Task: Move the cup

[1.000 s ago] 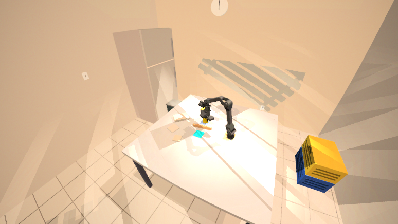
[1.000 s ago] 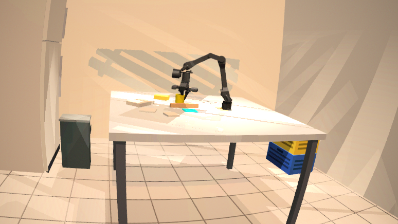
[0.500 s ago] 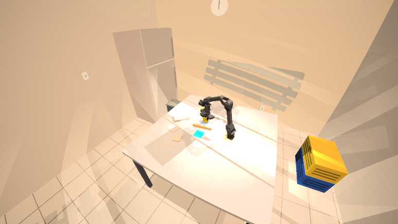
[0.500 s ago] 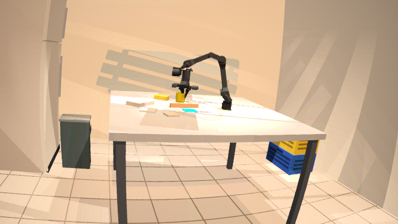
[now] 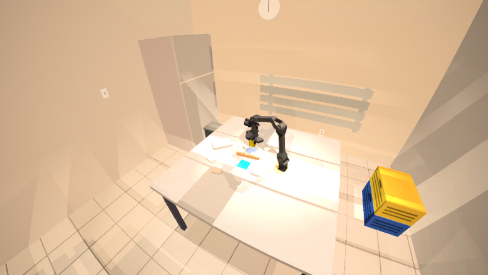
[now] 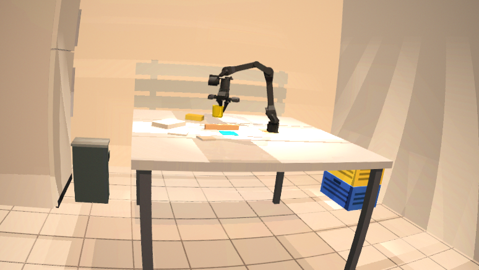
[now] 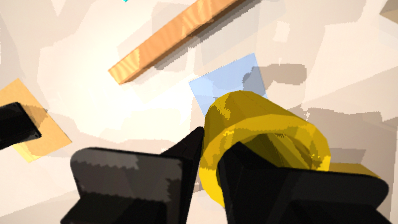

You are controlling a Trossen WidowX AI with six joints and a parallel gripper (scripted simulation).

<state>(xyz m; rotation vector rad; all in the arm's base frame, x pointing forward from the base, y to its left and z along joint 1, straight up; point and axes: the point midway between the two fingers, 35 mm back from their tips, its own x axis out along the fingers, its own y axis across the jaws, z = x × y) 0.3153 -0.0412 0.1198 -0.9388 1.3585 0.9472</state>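
The wooden block lies 9 cm to the left of my gripper tip and 8 cm below it. Round my gripper tip: yellow block 16 cm ahead, 18 cm to the right, 7 cm below; then yellow cup 2 cm ahead, 1 cm to the right.
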